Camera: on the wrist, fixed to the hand. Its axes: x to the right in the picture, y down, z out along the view.
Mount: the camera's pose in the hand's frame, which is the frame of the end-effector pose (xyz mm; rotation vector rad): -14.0 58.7 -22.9 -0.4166 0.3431 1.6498
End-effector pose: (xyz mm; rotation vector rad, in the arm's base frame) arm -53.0 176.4 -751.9 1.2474 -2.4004 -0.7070
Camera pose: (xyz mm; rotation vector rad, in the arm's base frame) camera -72.2 210.6 -700.6 -0.7815 -1.9200 -0.3022
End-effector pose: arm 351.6 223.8 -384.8 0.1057 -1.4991 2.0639
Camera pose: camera 340.3 226.8 -448.3 1.4780 1.3125 -1.6437
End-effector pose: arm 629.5 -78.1 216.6 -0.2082 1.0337 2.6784
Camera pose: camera 626.6 -138.0 240.3 -0.1106 -0.3020 -1.6936
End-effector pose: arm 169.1 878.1 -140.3 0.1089 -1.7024 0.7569
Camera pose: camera 165.6 931.8 -175.9 -1.7790 -1.2888 1.3901
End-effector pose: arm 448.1 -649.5 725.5 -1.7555 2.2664 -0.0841
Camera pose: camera 390.3 -623.4 737.6 -0.4534 -2.8395 -0.3858
